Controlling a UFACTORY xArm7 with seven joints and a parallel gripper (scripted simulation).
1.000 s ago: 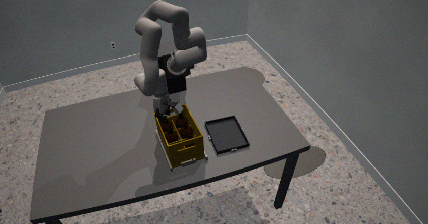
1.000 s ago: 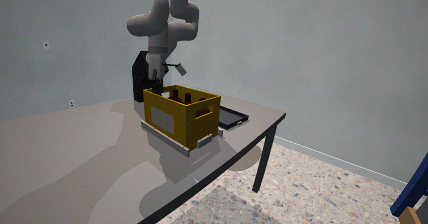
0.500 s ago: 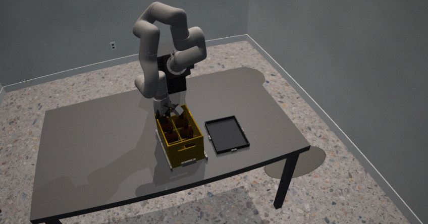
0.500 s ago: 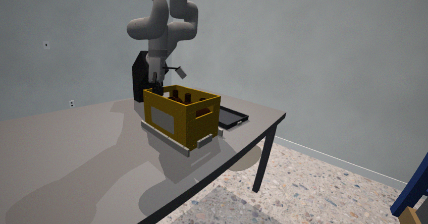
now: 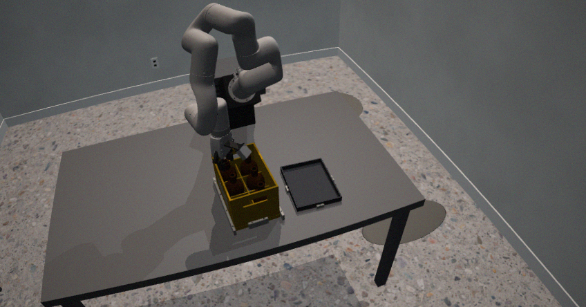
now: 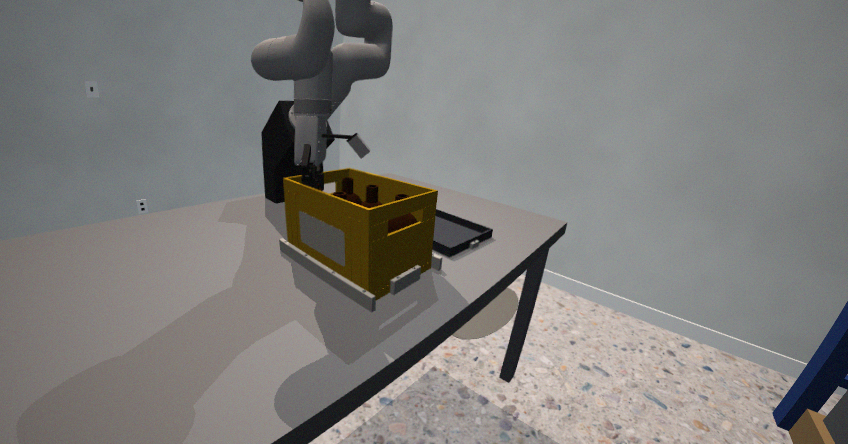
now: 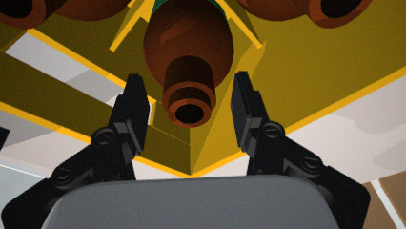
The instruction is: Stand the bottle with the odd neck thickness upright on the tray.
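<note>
Right now my hand is 100 mm short of the yellow crate, 70 mm above it and 20 mm to the right of it. Round my hand: black tray 280 mm to the left, 180 mm ahead, 150 mm below.
</note>
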